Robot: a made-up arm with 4 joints.
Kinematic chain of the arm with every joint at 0, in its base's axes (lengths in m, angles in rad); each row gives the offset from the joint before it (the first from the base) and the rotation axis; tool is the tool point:
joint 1: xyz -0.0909 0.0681 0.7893 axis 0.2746 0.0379 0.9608
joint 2: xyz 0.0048 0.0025 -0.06 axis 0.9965 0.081 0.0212
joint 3: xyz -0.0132 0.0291 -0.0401 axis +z
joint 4: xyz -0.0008 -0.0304 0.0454 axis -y
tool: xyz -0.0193 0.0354 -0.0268
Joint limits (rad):
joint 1: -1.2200..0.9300
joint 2: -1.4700..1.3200
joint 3: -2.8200..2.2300
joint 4: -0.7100..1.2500
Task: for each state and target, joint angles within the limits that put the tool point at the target. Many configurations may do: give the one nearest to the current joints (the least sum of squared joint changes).
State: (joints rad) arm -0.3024 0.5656 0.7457 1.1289
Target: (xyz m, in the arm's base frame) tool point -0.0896 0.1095 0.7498
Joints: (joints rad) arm -0.1987 1.0975 0.7727 0.9069
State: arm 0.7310 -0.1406 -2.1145 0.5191
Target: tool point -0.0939 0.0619 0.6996
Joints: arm 0.3206 -1.1104 -1.9816 0.9462
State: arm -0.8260 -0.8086 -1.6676 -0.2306
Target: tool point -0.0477 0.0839 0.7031
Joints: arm -0.9197 -0.2383 -1.7831 -0.7044
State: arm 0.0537 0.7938 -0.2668 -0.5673
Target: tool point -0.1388 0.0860 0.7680
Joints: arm 0.4357 0.8458 -0.3788 -0.7100
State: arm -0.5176 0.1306 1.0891 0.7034
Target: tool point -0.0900 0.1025 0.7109
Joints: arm -0.3949 0.3800 1.1031 0.5948
